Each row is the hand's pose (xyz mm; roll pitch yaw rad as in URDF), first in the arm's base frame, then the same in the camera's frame.
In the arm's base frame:
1: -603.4 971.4 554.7 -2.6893 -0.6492 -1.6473
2: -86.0 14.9 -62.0 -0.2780 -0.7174 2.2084
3: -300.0 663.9 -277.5 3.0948 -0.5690 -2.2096
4: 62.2 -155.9 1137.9 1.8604 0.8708 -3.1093
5: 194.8 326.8 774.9 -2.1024 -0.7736 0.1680
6: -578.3 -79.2 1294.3 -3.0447 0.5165 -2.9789
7: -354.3 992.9 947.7 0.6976 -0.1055 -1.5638
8: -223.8 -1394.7 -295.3 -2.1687 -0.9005 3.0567
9: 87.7 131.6 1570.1 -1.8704 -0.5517 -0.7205
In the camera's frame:
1: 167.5 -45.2 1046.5 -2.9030 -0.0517 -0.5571
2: 706.3 36.4 -78.7 -0.9601 -1.2490 -2.4675
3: 46.1 197.3 148.9 2.5982 -0.1402 -1.0168
4: 1572.6 -103.2 770.3 1.1313 0.5483 -2.5897
5: 1105.5 299.5 726.3 -1.3545 -0.5387 0.7081
6: 1304.9 -643.2 1048.4 2.5713 0.3400 -2.2527
7: 494.7 119.4 1334.2 0.5085 0.4964 -0.5892
8: 1455.0 -724.6 -1038.2 3.0902 -0.8760 -1.3906
9: 1637.0 -9.7 1277.5 -1.5534 0.0010 0.2024

